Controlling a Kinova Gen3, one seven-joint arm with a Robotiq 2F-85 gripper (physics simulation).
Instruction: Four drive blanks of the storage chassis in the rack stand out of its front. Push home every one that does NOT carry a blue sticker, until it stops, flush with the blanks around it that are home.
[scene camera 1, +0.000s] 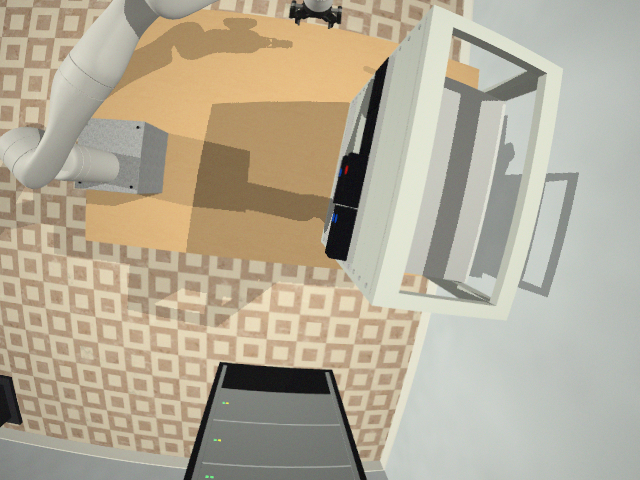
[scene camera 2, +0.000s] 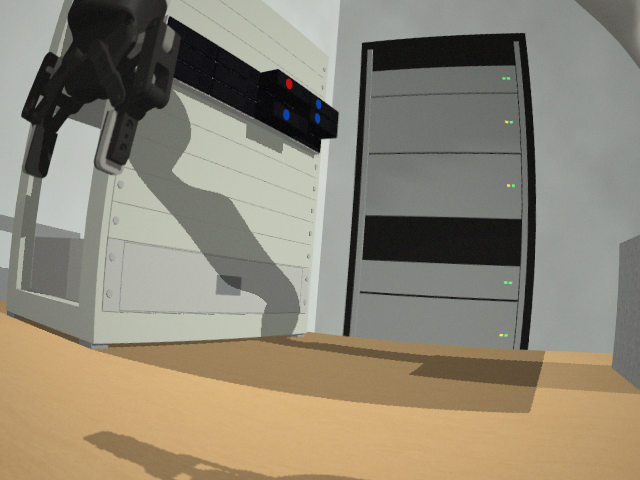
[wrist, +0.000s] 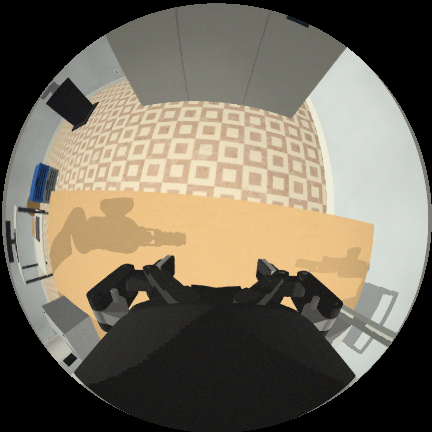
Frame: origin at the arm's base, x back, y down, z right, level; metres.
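Where they show: gripper, fingertip midpoint: (scene camera 1: 314, 24) (scene camera 2: 66, 173) (wrist: 215, 266); arm's base at its link origin: (scene camera 1: 105, 167).
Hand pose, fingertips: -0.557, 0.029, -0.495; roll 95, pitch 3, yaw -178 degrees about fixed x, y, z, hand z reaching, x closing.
Observation:
Each offset is from my fingertips to the top centre of the thing, as dx, dy, dz. "spot": to the spot under its first point. Level surfaces: height alone.
The storage chassis {spot: -0.139, -0.278, +0.324} (scene camera 1: 377, 108) (scene camera 2: 196, 64) is a black band across the front of the cream rack (scene camera 1: 426, 129) (scene camera 2: 96, 289). Four blanks stand out near its right end in scene camera 2. The upper left one {spot: -0.089, -0.268, +0.490} (scene camera 2: 298, 90) carries a red sticker. The one below it {spot: -0.089, -0.209, +0.491} (scene camera 2: 295, 121) carries a blue sticker. The upper right one {spot: -0.080, -0.272, +0.599} (scene camera 2: 328, 109) and lower right one {spot: -0.079, -0.236, +0.604} (scene camera 2: 328, 127) each carry a blue sticker. My gripper (scene camera 1: 314, 24) (scene camera 2: 73, 167) (wrist: 215, 266) is open and empty, in front of the rack's other side, apart from the blanks. The blanks do not show in the wrist view.
The wooden table {dy +0.163} (scene camera 1: 289, 72) (scene camera 2: 361, 439) (wrist: 225, 225) carries the rack and the grey base block (scene camera 1: 154, 160). A dark equipment cabinet (scene camera 1: 273, 408) (scene camera 2: 444, 186) stands off the table. A pale rack bar (wrist: 370, 326) shows at the wrist view's lower right.

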